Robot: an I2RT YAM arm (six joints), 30 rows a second.
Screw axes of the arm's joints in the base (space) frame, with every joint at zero. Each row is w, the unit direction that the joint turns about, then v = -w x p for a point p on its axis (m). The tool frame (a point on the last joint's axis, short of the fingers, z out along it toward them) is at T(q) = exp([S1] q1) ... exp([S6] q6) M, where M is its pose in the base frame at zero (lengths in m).
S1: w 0 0 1 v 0 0 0
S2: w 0 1 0 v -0.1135 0 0.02
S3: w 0 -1 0 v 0.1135 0 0.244
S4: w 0 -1 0 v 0.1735 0 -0.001
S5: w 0 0 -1 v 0 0.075 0
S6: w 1 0 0 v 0 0.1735 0
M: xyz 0.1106 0 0.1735 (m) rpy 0 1.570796 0 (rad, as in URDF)
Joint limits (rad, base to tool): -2.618..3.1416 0..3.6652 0..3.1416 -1.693..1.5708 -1.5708..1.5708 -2.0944..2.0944
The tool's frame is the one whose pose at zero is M.
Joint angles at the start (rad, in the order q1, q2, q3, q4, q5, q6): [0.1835, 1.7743, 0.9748, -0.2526, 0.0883, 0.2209]
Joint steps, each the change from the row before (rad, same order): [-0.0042, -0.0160, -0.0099, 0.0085, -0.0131, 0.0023]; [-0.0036, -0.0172, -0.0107, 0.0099, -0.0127, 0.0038]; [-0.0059, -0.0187, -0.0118, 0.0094, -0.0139, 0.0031]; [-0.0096, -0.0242, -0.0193, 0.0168, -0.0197, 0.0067]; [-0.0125, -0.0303, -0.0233, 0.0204, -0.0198, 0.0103]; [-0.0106, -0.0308, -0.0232, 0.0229, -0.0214, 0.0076]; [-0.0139, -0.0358, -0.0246, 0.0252, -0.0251, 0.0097]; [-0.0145, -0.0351, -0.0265, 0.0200, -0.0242, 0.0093]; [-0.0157, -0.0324, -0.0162, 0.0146, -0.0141, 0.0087]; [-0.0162, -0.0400, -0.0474, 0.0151, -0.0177, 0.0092]
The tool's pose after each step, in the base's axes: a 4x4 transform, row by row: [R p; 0 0 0 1], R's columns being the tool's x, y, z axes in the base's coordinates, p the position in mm. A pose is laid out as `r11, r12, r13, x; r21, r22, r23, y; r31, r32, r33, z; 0, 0, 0, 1`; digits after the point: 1 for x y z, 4 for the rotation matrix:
-0.8574, 0.0508, 0.5122, 334.5; 0.0689, 0.9975, 0.0165, 57.9; -0.5101, 0.0494, -0.8587, 146.0; 0, 0, 0, 1
-0.8500, 0.0503, 0.5243, 332.6; 0.0772, 0.9966, 0.0296, 56.8; -0.5210, 0.0657, -0.8510, 149.1; 0, 0, 0, 1
-0.8426, 0.0504, 0.5361, 330.5; 0.0867, 0.9953, 0.0426, 54.9; -0.5315, 0.0824, -0.8431, 152.4; 0, 0, 0, 1
-0.8323, 0.0531, 0.5517, 327.2; 0.1030, 0.9929, 0.0599, 51.8; -0.5446, 0.1067, -0.8319, 155.6; 0, 0, 0, 1
-0.8180, 0.0599, 0.5721, 323.2; 0.1256, 0.9892, 0.0759, 47.8; -0.5613, 0.1339, -0.8167, 159.7; 0, 0, 0, 1
-0.8020, 0.0600, 0.5943, 319.2; 0.1437, 0.9851, 0.0944, 44.5; -0.5798, 0.1611, -0.7987, 164.0; 0, 0, 0, 1
-0.7819, 0.0602, 0.6205, 314.8; 0.1663, 0.9794, 0.1145, 40.3; -0.6009, 0.1927, -0.7758, 169.4; 0, 0, 0, 1
-0.7655, 0.0610, 0.6405, 309.5; 0.1878, 0.9733, 0.1318, 36.0; -0.6154, 0.2212, -0.7565, 173.4; 0, 0, 0, 1
-0.7452, 0.0669, 0.6635, 305.8; 0.2096, 0.9680, 0.1378, 31.2; -0.6330, 0.2418, -0.7354, 179.1; 0, 0, 0, 1
-0.7395, 0.0761, 0.6689, 295.4; 0.2302, 0.9623, 0.1450, 26.1; -0.6326, 0.2612, -0.7291, 177.5; 0, 0, 0, 1

